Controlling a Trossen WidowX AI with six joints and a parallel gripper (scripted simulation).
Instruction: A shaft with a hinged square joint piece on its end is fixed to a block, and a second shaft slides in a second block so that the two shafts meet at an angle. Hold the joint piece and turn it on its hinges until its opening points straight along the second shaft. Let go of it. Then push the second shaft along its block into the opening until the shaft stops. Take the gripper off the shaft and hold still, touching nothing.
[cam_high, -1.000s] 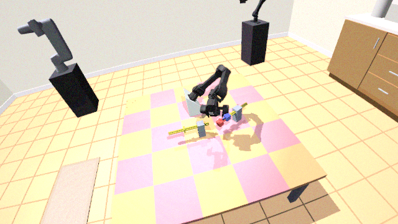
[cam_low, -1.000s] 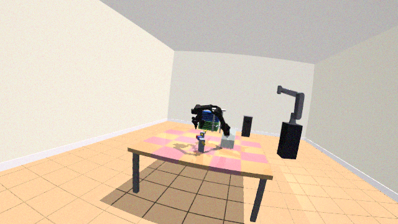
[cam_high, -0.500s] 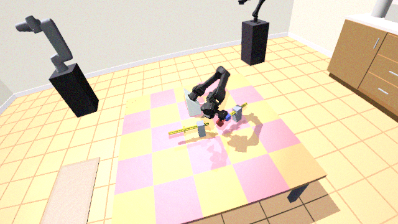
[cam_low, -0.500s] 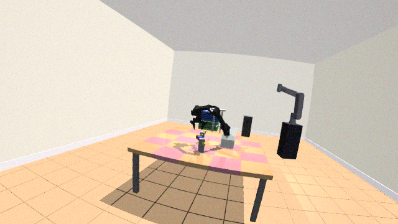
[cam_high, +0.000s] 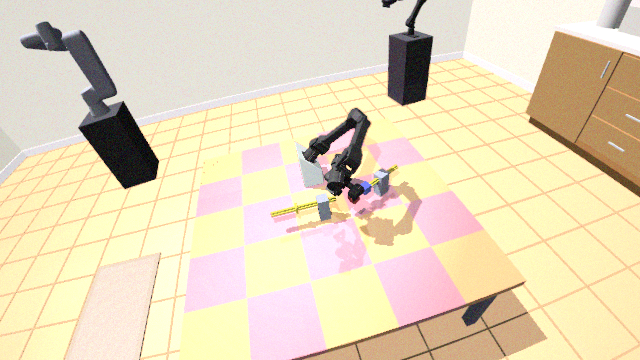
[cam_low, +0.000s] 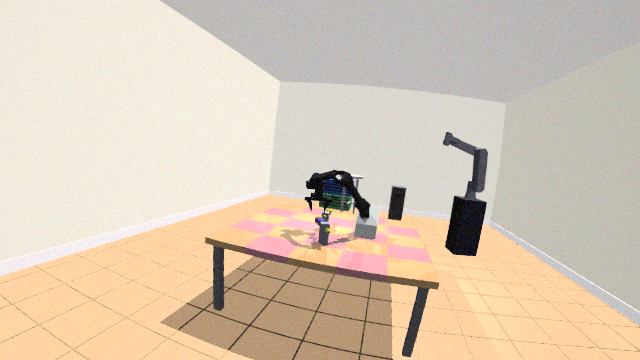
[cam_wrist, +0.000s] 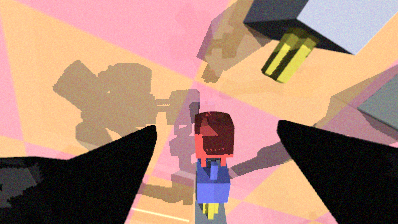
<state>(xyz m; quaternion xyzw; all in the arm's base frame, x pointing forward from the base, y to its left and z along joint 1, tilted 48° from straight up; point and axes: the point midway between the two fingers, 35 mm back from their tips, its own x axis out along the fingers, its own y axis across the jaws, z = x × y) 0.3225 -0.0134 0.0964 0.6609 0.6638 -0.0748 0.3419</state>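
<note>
The dark red joint piece is 50 mm below my gripper tip, 40 mm to the left of it and 20 mm behind it.
</note>
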